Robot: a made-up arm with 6 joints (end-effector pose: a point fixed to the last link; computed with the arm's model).
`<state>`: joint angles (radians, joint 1 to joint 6).
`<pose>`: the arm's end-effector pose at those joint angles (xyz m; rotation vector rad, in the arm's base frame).
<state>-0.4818 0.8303 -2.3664 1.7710 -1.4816 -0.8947</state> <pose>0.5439 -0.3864 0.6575 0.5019 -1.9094 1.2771</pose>
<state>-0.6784 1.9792 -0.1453 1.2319 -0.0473 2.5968</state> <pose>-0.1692 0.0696 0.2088 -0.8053 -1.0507 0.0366</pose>
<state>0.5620 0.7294 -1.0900 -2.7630 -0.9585 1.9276</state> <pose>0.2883 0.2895 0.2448 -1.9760 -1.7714 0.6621</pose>
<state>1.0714 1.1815 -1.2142 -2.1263 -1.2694 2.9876</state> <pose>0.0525 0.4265 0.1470 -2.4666 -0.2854 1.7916</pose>
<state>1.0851 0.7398 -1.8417 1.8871 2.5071 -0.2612</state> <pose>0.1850 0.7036 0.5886 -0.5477 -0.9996 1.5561</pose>
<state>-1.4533 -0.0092 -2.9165 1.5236 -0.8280 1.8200</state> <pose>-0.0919 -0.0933 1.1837 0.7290 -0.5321 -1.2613</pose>
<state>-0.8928 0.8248 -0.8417 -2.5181 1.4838 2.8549</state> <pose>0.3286 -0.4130 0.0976 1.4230 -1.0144 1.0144</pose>
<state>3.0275 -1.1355 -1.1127 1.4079 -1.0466 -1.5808</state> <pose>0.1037 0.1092 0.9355 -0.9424 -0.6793 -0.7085</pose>
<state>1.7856 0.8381 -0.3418 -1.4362 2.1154 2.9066</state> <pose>0.0754 0.2013 0.2018 1.1502 0.7877 2.3914</pose>
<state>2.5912 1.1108 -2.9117 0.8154 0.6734 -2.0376</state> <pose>-0.7668 0.4313 0.7432 1.0418 -1.5977 -0.8958</pose>
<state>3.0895 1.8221 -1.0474 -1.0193 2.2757 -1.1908</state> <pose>-0.0589 0.0768 -0.0327 -0.6657 -0.3284 -0.4904</pose>
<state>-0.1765 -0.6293 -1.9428 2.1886 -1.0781 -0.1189</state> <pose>0.0718 -0.1106 1.0283 0.3199 1.5467 -1.2593</pose>
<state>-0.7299 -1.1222 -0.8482 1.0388 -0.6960 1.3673</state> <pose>-0.0029 -0.1138 0.9415 0.5785 0.8922 -1.6812</pose>
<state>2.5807 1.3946 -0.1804 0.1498 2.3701 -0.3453</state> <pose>-0.0283 -0.0611 0.3303 0.0814 -0.4715 -0.9721</pose>
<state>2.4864 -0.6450 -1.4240 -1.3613 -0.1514 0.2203</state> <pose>-0.2845 0.0002 1.0682 0.4251 -1.0947 -1.5339</pose>
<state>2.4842 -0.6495 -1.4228 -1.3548 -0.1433 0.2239</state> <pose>-0.2822 0.0004 1.0698 0.4098 -1.0964 -1.5325</pose>
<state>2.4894 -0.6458 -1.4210 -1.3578 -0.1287 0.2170</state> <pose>-0.2854 0.0030 1.0685 0.4073 -1.1087 -1.5408</pose>
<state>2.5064 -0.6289 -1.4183 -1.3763 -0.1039 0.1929</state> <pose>-0.2972 0.0091 1.0622 0.4269 -1.1375 -1.5654</pose>
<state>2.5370 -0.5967 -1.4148 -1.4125 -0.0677 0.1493</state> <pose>-0.3191 0.0181 1.0497 0.4759 -1.1830 -1.6083</pose>
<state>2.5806 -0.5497 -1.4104 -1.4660 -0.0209 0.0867</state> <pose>-0.3505 0.0279 1.0296 0.5604 -1.2393 -1.6688</pose>
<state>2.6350 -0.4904 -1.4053 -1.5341 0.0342 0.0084</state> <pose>-0.3893 0.0354 1.0015 0.6838 -1.2951 -1.7434</pose>
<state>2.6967 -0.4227 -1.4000 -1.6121 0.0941 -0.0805</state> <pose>-0.4319 0.0381 0.9666 0.8435 -1.3363 -1.8266</pose>
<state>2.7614 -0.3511 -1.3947 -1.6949 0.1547 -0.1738</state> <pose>-0.4742 0.0345 0.9266 1.0304 -1.3505 -1.9118</pose>
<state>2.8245 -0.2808 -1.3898 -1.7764 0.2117 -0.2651</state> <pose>-0.5126 0.0251 0.8850 1.2277 -1.3312 -1.9924</pose>
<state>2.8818 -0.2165 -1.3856 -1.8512 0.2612 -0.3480</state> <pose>-0.5444 0.0117 0.8454 1.4161 -1.2816 -2.0623</pose>
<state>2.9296 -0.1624 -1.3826 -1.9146 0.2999 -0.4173</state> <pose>-0.5684 -0.0028 0.8113 1.5775 -1.2134 -2.1175</pose>
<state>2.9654 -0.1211 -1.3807 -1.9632 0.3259 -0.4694</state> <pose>-0.5849 -0.0156 0.7848 1.7009 -1.1440 -2.1554</pose>
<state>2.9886 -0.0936 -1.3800 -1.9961 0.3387 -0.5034</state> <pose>-0.5949 -0.0251 0.7670 1.7835 -1.0870 -2.1765</pose>
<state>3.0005 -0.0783 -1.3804 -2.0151 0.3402 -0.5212</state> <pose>-0.5999 -0.0308 0.7571 1.8303 -1.0492 -2.1836</pose>
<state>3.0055 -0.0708 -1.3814 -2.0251 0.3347 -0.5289</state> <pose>-0.6020 -0.0340 0.7522 1.8550 -1.0258 -2.1821</pose>
